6 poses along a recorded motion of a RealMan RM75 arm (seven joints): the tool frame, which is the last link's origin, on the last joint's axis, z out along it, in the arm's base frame.
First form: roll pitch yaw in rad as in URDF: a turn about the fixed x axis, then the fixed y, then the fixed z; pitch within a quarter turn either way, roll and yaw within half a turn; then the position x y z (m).
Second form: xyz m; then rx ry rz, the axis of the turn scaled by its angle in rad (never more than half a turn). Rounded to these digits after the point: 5 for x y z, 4 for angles.
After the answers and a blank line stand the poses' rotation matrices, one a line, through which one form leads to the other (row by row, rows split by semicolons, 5 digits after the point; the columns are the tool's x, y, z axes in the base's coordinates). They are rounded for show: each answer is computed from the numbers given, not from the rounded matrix.
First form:
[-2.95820 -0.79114 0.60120 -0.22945 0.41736 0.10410]
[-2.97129 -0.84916 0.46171 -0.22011 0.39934 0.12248]
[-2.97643 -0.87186 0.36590 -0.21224 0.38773 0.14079]
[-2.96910 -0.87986 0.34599 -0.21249 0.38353 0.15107]
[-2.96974 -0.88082 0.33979 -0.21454 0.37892 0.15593]
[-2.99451 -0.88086 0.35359 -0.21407 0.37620 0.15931]
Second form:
[-0.22945 0.41736 0.10410 -2.4317 -0.8574 -0.9575]
[-0.22011 0.39934 0.12248 -2.4893 -0.6874 -1.0853]
[-0.21224 0.38773 0.14079 -2.5338 -0.5706 -1.1497]
[-0.21249 0.38353 0.15107 -2.5332 -0.5497 -1.1624]
[-0.21454 0.37892 0.15593 -2.5365 -0.5419 -1.1661]
[-0.21407 0.37620 0.15931 -2.5495 -0.5474 -1.1753]

0.57976 0.66310 0.47347; 0.39766 -0.73747 0.54590; 0.71116 -0.12821 -0.69125
0.59144 0.55295 0.58690; 0.29429 -0.82566 0.48133; 0.75073 -0.11196 -0.65106
0.60081 0.47045 0.64630; 0.23020 -0.87606 0.42370; 0.76553 -0.10578 -0.63465
0.59950 0.45853 0.65601; 0.21611 -0.88192 0.41894; 0.77065 -0.10938 -0.62780
0.60013 0.45273 0.65946; 0.21214 -0.88498 0.41450; 0.77126 -0.10885 -0.62714
0.59711 0.44857 0.66501; 0.22040 -0.88887 0.40167; 0.77129 -0.09328 -0.62962

